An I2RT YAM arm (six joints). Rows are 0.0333 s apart.
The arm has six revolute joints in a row. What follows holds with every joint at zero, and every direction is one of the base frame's.
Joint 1 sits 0.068 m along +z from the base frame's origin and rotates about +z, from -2.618 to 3.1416 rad.
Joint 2 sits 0.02 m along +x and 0.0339 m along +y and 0.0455 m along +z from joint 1 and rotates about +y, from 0 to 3.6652 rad.
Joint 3 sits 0.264 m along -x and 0.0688 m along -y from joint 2 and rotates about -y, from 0 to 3.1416 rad.
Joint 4 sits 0.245 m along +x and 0.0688 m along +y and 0.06 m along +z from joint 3 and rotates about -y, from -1.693 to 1.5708 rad.
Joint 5 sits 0.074 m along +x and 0.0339 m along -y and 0.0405 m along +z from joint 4 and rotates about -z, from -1.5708 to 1.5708 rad.
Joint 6 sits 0.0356 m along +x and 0.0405 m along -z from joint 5 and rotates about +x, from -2.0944 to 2.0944 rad.
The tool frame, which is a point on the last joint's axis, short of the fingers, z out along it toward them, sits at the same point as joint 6; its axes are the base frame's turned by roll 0, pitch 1.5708 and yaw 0 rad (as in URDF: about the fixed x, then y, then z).
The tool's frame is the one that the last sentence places.
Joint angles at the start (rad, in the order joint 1, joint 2, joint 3, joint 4, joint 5, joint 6):
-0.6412 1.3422 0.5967 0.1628 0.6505 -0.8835
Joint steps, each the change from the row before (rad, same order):
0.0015 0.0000 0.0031 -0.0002 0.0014 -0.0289
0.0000 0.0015 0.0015 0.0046 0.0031 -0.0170
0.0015 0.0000 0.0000 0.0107 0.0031 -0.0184
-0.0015 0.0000 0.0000 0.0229 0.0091 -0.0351
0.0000 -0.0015 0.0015 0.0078 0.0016 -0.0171
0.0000 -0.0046 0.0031 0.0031 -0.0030 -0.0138
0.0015 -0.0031 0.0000 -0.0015 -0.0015 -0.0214
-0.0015 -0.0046 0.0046 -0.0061 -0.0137 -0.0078
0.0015 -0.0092 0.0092 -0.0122 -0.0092 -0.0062
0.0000 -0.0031 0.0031 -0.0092 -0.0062 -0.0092
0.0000 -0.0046 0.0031 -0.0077 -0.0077 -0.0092
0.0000 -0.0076 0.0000 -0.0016 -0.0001 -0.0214
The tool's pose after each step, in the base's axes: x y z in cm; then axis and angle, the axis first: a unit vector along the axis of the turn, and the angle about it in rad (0 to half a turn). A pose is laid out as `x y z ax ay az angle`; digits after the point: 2 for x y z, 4 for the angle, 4 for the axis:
20.12 -17.66 19.32 0.0378 0.8530 -0.5206 2.8927
20.16 -17.70 19.37 0.0321 0.8516 -0.5232 2.9005
20.23 -17.71 19.46 0.0263 0.8492 -0.5275 2.9040
20.27 -17.83 19.67 0.0185 0.8434 -0.5370 2.9141
20.31 -17.86 19.83 0.0136 0.8410 -0.5409 2.9170
20.34 -17.88 20.06 0.0091 0.8392 -0.5437 2.9150
20.34 -17.82 20.12 -0.0006 0.8387 -0.5446 2.9237
20.36 -17.84 20.31 -0.0063 0.8396 -0.5432 2.9168
20.43 -17.80 20.71 -0.0108 0.8394 -0.5433 2.9086
20.43 -17.78 20.80 -0.0169 0.8404 -0.5417 2.9111
20.42 -17.75 20.94 -0.0228 0.8410 -0.5406 2.9105
20.36 -17.70 21.11 -0.0307 0.8391 -0.5431 2.9180

